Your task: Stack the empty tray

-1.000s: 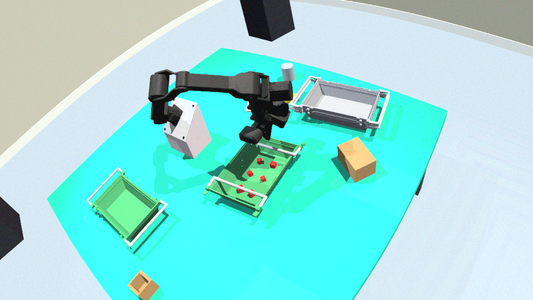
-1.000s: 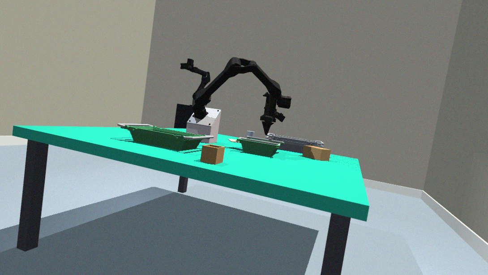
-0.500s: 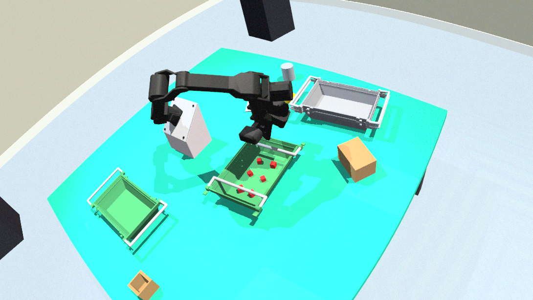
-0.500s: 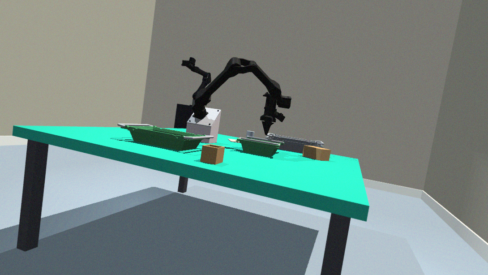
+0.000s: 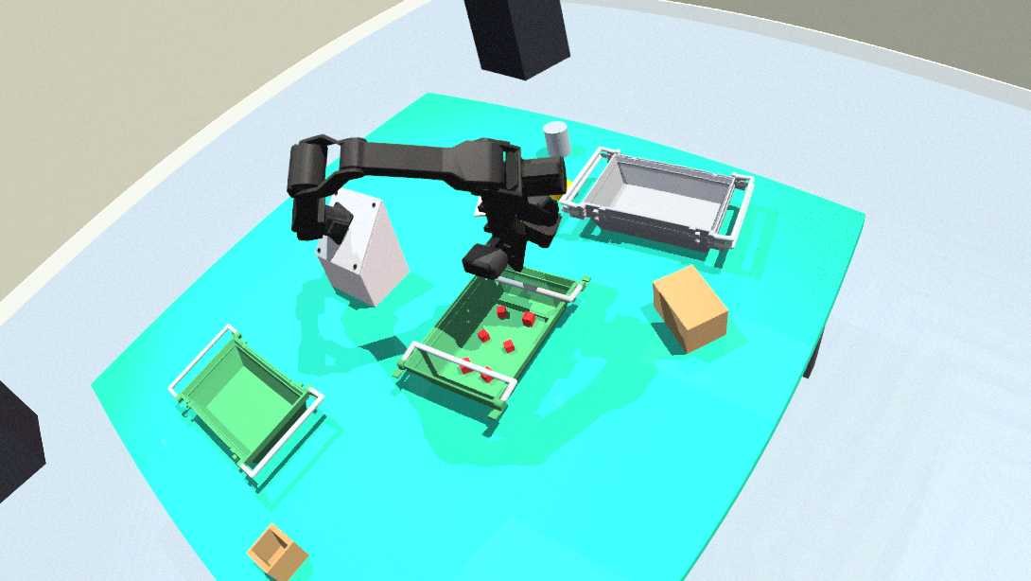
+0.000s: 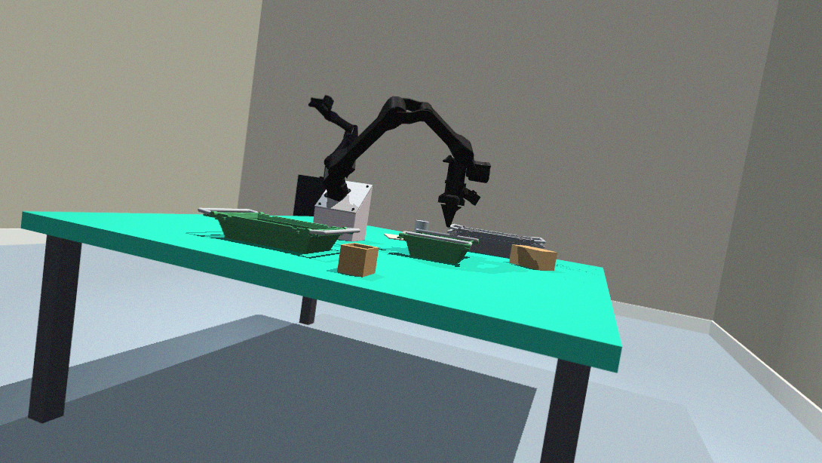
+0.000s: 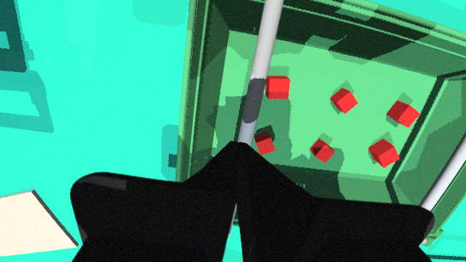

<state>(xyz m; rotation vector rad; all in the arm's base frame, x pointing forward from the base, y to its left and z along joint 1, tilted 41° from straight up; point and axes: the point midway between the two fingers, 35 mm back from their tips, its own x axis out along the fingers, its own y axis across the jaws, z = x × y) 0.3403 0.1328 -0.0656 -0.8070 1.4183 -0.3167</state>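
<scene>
Right now my gripper tip is 510 mm to the left of the green tray, 230 mm past it and 40 mm above it. Round my gripper tip: grey cylinder: 390 mm to the left, 280 mm behind, 50 mm below; white card: 280 mm behind, 200 mm to the left, 80 mm below; yellow disc: 270 mm to the left, 170 mm behind, 80 mm below.
</scene>
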